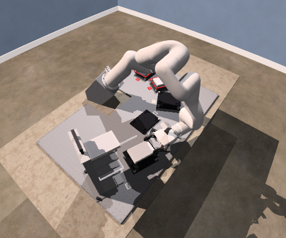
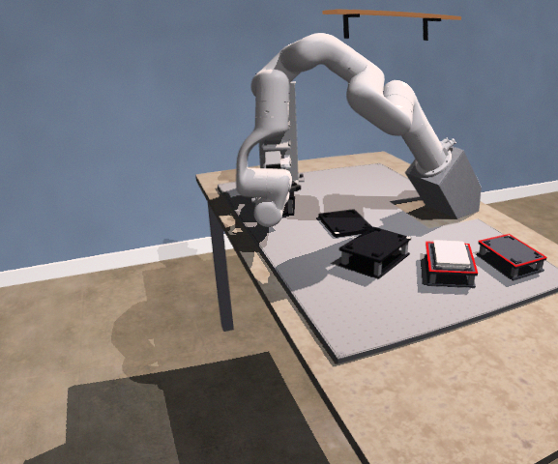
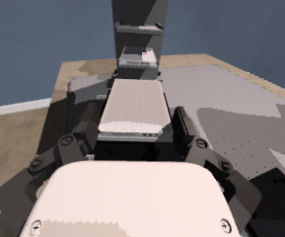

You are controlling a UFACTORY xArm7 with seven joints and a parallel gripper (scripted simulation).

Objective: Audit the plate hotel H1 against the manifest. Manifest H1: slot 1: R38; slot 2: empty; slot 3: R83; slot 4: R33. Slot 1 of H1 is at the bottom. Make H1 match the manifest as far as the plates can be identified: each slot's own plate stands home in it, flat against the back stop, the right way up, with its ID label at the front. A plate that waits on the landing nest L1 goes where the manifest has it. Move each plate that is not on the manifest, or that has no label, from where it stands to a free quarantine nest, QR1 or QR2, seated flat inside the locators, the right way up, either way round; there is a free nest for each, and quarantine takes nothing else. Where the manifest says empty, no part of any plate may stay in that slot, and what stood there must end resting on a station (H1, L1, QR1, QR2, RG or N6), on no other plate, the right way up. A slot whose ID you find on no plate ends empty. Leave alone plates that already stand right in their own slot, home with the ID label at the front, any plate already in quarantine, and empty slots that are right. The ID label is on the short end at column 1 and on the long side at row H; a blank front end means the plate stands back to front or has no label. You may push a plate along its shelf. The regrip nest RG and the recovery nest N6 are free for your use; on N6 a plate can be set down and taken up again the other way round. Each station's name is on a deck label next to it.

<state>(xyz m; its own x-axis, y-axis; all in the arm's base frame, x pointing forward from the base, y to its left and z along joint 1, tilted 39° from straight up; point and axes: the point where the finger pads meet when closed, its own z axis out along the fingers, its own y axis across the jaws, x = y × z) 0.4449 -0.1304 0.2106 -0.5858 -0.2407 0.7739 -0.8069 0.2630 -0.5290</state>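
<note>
The RG deck label is 10 cm below my hand and 5 cm to the left of it. Also, from my hand: plate hotel H1: 32 cm to the right, 8 cm above, 3 cm behind; then pale plate: 24 cm to the right, 2 cm behind; then H1 deck label: 20 cm to the right, 10 cm below, 8 cm ahead.
</note>
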